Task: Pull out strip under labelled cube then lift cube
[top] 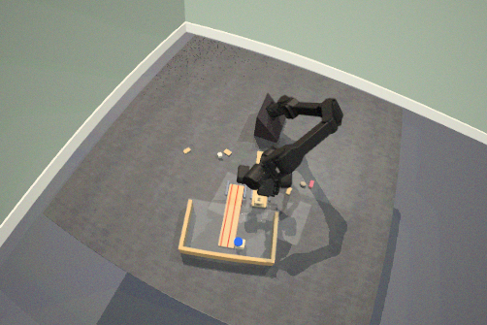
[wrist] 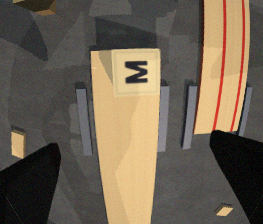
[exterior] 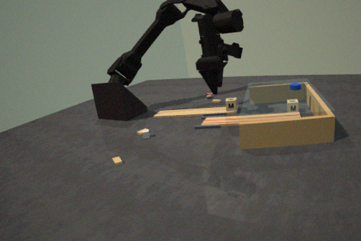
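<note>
Now: the wooden strip 7 cm behind my gripper tip, 3 cm to the right of it and 6 cm below it. The rest, counted from my gripper tip: blue disc (23 cm ahead, 4 cm to the left, 1 cm above).
</note>
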